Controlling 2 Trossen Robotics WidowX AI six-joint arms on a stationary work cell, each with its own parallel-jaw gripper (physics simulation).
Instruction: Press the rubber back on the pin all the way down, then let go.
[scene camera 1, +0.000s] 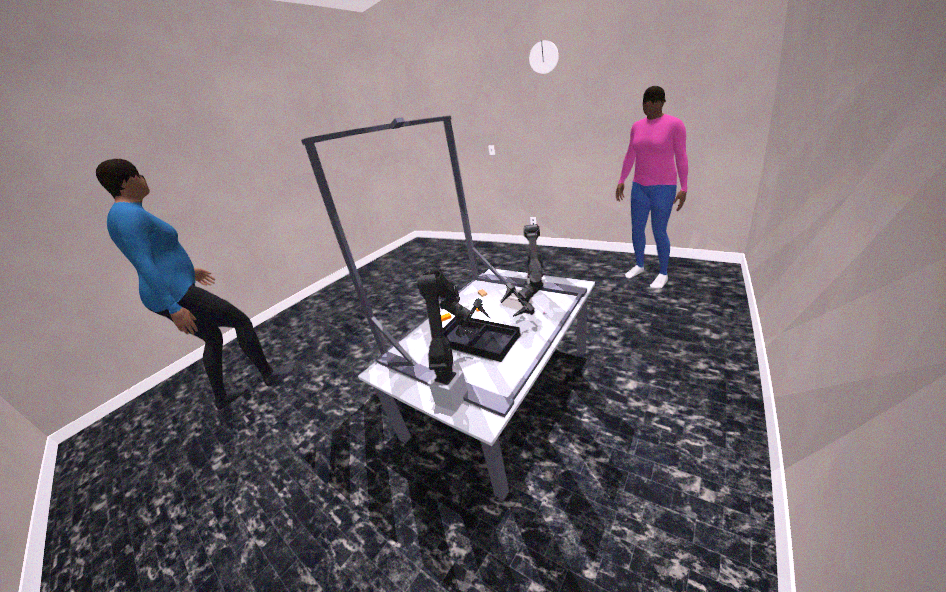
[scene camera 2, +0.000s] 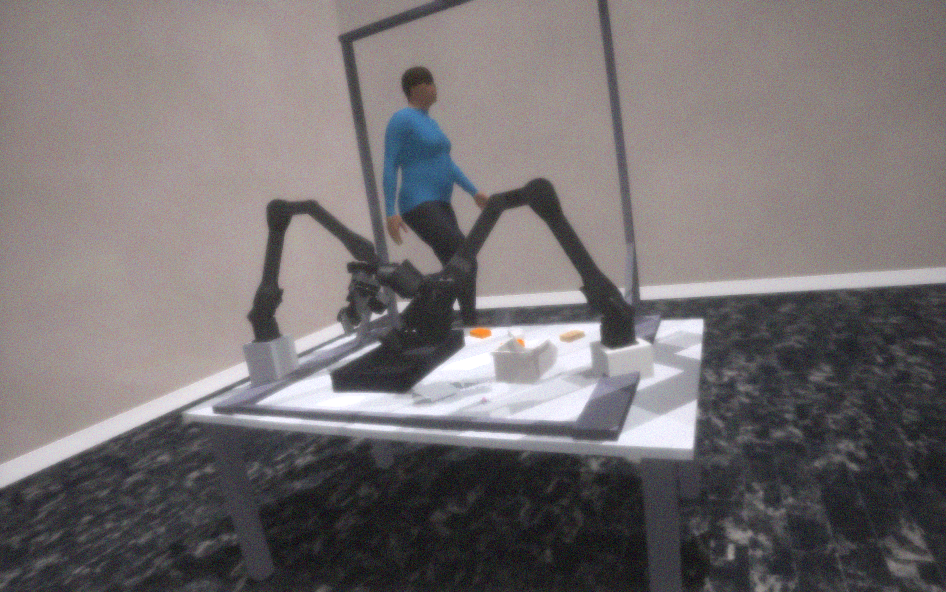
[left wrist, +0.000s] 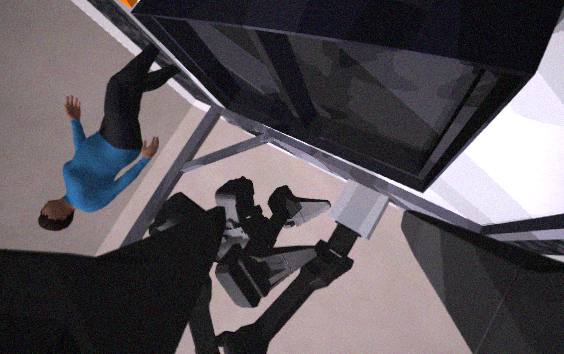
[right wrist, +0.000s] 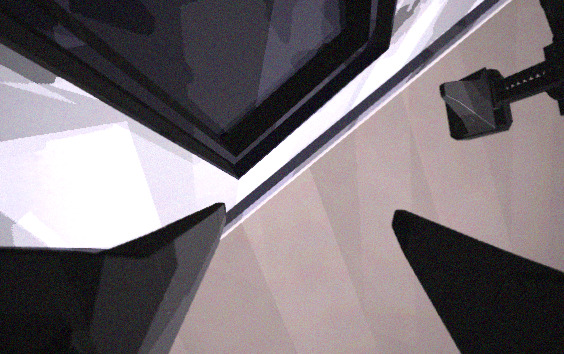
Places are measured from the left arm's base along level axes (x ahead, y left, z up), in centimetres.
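Pixels of known places: left gripper, fingertip midpoint: (scene camera 1: 506, 309) (scene camera 2: 401, 326) (left wrist: 313, 216) (right wrist: 520, 50); right gripper, fingertip midpoint: (scene camera 1: 485, 327) (scene camera 2: 353, 326) (left wrist: 324, 223) (right wrist: 308, 213); left arm's base, link origin: (scene camera 2: 619, 343); right arm's base, link origin: (scene camera 1: 445, 377) (scene camera 2: 267, 339) (left wrist: 348, 228).
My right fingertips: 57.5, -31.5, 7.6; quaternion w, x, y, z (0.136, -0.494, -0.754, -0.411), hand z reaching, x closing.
Ahead of a thing's pixels: the offset from my right fingertips to its middle, as dx, dy, dz. "spot": to the spot under its first point. Level surfaces: height alone.
The rubber back and the pin cannot be made out; a tiny pink speck {spot: -26.4, +30.6, -14.6} (scene camera 1: 544, 314) (scene camera 2: 484, 400) on the white table {dz -14.8} (scene camera 1: 411, 345) (scene camera 2: 313, 402) is too small to identify. My left gripper (scene camera 1: 511, 307) is open and empty. In scene camera 2 it appears low in front of or over the black tray {-11.0, -5.8, -12.2} (scene camera 2: 369, 380) (left wrist: 350, 30), and its wrist view looks across that tray toward the right arm. My right gripper (scene camera 1: 479, 315) (right wrist: 308, 213) is open and empty, above the table by the tray's far side.
Two orange items {-35.6, -24.3, -14.0} (scene camera 1: 445, 316) (scene camera 2: 479, 333) and a tan block {-58.1, -2.4, -14.0} (scene camera 1: 482, 293) (scene camera 2: 572, 335) lie toward the back; one orange item is partly hidden. A white open box {-40.0, +17.2, -11.2} (scene camera 2: 519, 364) stands between the tray and the left arm's base. A grey frame {spot: -8.0, -52.6, +53.6} (scene camera 1: 339, 226) (scene camera 2: 357, 125) rises behind the table.
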